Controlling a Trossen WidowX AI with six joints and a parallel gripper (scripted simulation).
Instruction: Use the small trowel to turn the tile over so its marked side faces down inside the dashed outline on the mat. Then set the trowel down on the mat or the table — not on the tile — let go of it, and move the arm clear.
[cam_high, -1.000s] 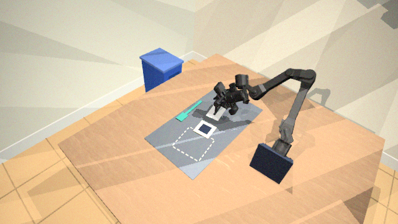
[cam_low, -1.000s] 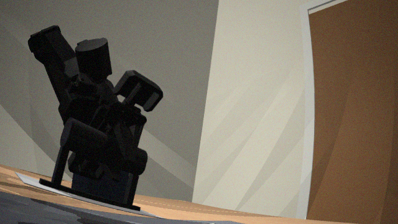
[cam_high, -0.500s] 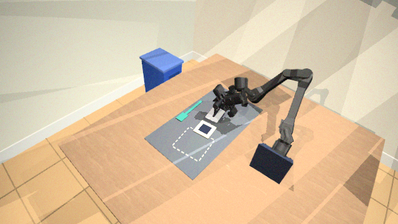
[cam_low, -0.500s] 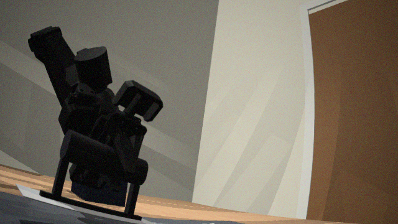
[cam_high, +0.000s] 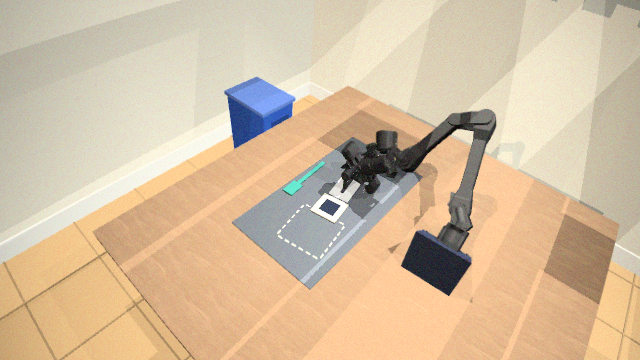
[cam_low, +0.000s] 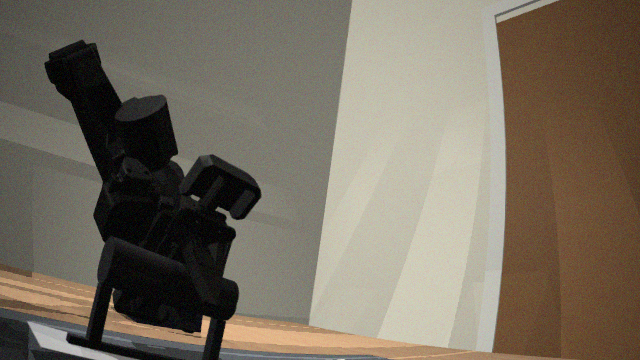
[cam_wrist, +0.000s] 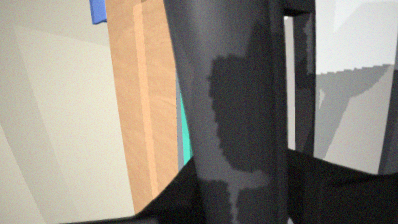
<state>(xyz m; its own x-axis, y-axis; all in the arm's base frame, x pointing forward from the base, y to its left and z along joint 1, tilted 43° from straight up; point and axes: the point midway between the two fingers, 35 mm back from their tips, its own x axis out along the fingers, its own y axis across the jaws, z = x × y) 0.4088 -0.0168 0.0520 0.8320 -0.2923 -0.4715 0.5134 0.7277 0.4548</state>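
Right now the grey mat is 8 cm below my gripper tip, 7 cm to the left of it and 4 cm behind it. Also, from my gripper tip: white tile: 12 cm to the left, 6 cm behind, 5 cm below; teal flat tool: 10 cm to the left, 10 cm ahead, 5 cm below; small trowel: 2 cm behind, 1 cm below.
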